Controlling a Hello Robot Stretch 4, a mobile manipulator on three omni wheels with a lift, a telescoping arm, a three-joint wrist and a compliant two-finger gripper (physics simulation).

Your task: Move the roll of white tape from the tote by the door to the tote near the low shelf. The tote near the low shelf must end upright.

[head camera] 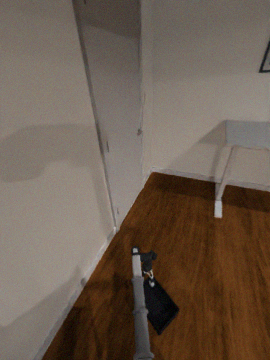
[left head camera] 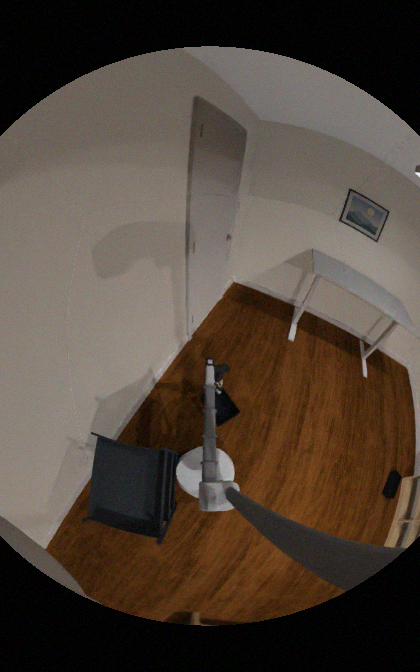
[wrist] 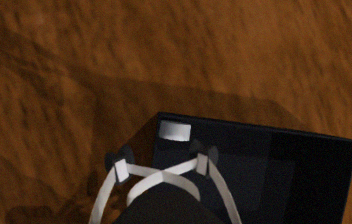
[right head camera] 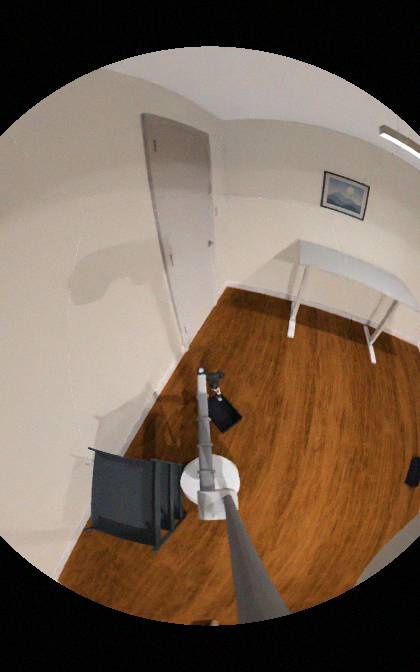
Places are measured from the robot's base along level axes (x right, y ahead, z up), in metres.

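Where they show: gripper, fingertip midpoint: [head camera: 148, 278] [wrist: 161, 154].
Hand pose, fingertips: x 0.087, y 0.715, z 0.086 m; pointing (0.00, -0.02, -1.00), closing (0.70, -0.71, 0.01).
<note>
Each offset is from my fingertips to the centre of the thing.
The black tote by the door @[dx +0.033, dy -0.147, dz -0.064 m] [head camera: 162, 310] [left head camera: 227, 410] [right head camera: 227, 415] [wrist: 315, 175] lies on the floor under my arm. The roll of white tape @[dx +0.028, dy -0.004, dz -0.086 m] [wrist: 175, 131] is inside it, close to its upper left corner in the wrist view. My gripper [wrist: 161, 154] [head camera: 151, 281] [left head camera: 218, 388] [right head camera: 216, 391] is open above the tote's left side. One fingertip shows just below and right of the tape, the other outside the tote's left wall; the tape is not between them. A small black box [left head camera: 392, 484] [right head camera: 413, 472], which looks like the other tote, lies on the floor far right.
Light wooden slatted furniture [left head camera: 411, 492] stands beside that black box. A dark piece of furniture [left head camera: 125, 487] [right head camera: 125, 500] stands left of my white base [left head camera: 225, 467] [right head camera: 230, 477]. A grey table [left head camera: 350, 280] [right head camera: 345, 265] stands at the far wall, right of the door [head camera: 120, 150].
</note>
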